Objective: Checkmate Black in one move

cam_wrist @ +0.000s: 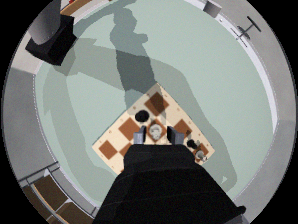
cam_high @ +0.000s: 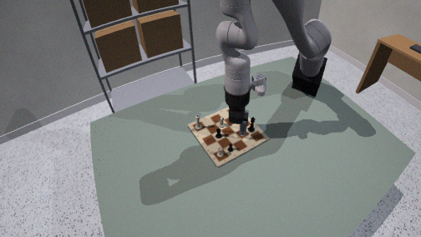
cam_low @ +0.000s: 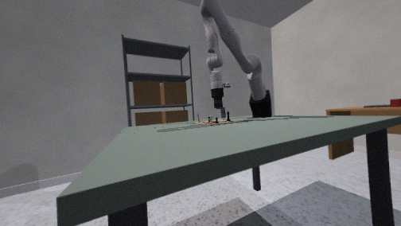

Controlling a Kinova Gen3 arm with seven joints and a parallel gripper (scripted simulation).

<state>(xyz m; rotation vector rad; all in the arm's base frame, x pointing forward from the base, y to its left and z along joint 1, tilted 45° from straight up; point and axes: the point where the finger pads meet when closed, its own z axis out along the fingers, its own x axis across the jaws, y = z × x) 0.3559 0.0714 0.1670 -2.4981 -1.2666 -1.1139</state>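
Right now the tall black piece is 4 cm behind my hand, 1 cm to the right of it and 1 cm below it. Also, from my hand: chessboard: 5 cm ahead, 3 cm to the right, 4 cm below.
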